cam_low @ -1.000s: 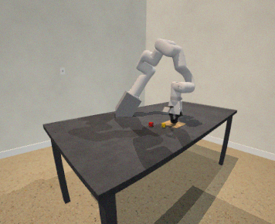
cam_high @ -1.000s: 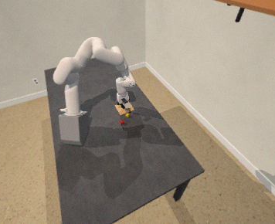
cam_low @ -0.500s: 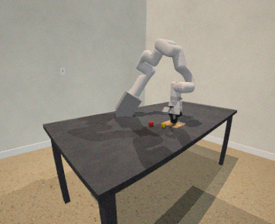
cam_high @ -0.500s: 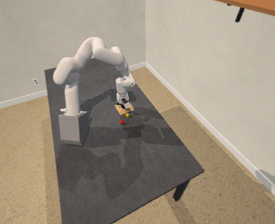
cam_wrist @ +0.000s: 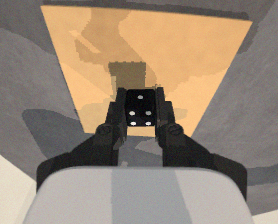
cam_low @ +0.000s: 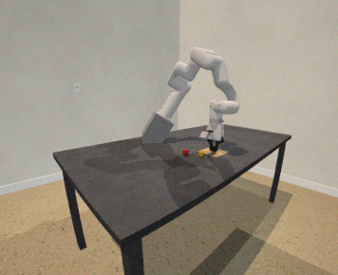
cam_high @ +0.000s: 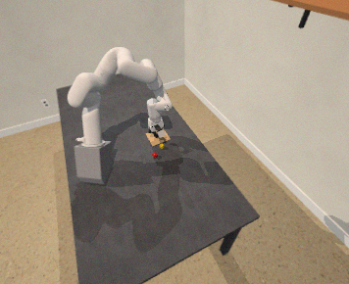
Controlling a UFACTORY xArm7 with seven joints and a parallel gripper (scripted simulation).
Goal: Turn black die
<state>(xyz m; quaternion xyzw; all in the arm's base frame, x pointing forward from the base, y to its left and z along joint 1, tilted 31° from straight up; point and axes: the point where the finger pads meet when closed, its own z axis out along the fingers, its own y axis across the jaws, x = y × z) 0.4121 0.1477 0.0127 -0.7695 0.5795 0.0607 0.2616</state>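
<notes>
Now: the black die 10 mm below my hand. Also, from my hand: yellow die: 110 mm to the right, 20 mm below, 10 mm ahead; red die: 180 mm to the right, 50 mm behind, 20 mm below; mat: 30 mm below.
</notes>
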